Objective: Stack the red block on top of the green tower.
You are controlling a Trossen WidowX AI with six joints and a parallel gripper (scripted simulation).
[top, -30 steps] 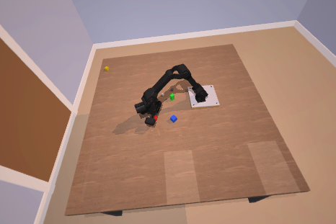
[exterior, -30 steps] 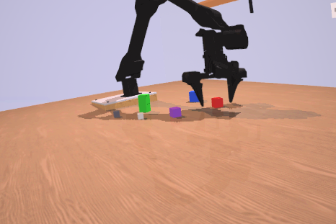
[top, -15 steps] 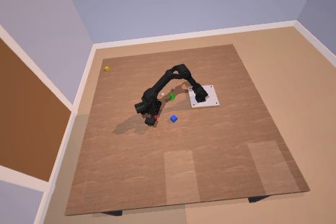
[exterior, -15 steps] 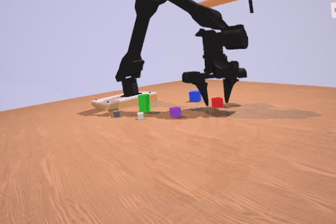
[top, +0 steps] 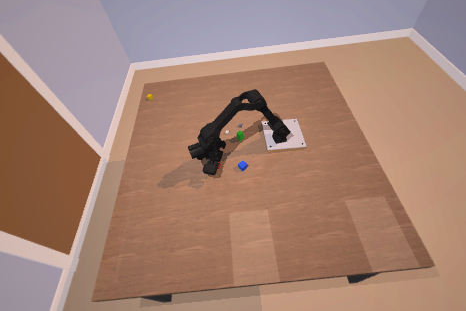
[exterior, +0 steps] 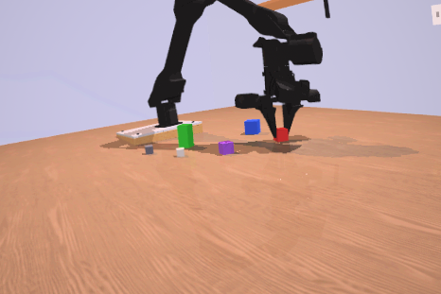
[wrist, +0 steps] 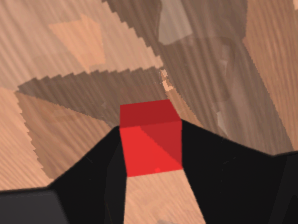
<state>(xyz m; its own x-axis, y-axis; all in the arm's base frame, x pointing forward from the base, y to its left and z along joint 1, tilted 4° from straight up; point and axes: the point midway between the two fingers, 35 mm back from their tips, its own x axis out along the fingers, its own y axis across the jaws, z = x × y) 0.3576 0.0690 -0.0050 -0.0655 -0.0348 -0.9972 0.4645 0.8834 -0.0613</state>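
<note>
The small white block lies 200 mm to the right of my gripper tip and 90 mm behind it. From my gripper tip the other things lie so: red block (10 mm above); blue block (130 mm behind, 40 mm to the left, 10 mm above); purple block (140 mm to the right, 30 mm behind).
</note>
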